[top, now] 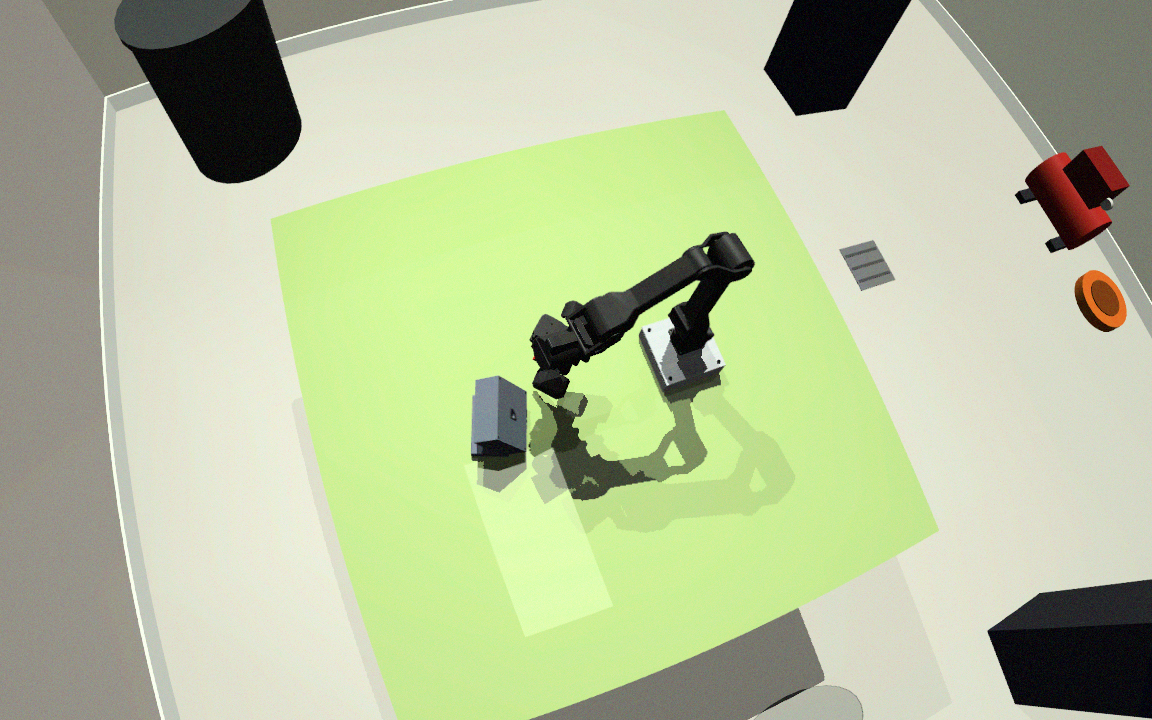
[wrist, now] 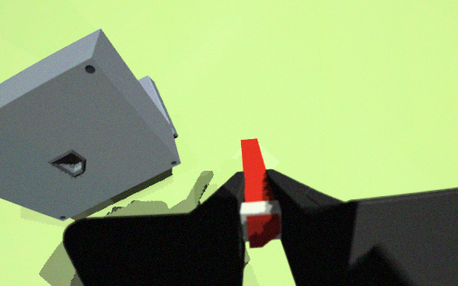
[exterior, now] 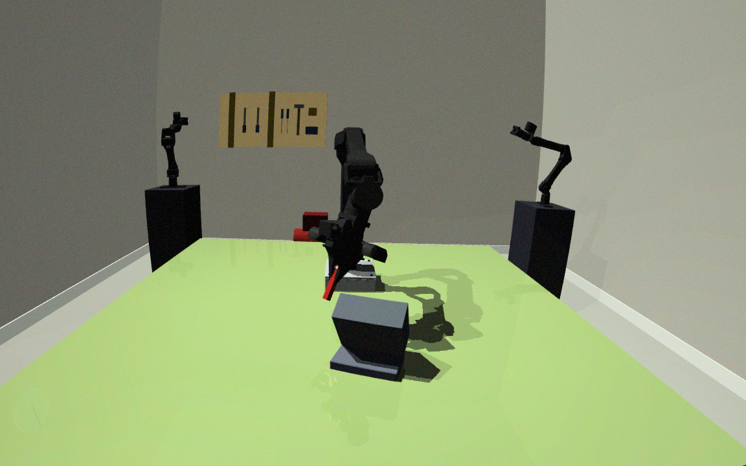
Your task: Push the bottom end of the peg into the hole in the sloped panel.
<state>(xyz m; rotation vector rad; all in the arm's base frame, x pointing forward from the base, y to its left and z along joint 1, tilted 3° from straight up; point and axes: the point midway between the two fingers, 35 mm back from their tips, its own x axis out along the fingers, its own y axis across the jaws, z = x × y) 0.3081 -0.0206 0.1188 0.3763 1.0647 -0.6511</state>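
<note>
Right now my gripper tip is 12 cm short of the grey sloped panel, 8 cm to the right of it and 4 cm above it. The rest, counted from my gripper tip: red square peg 1 cm to the left, 1 cm above.
</note>
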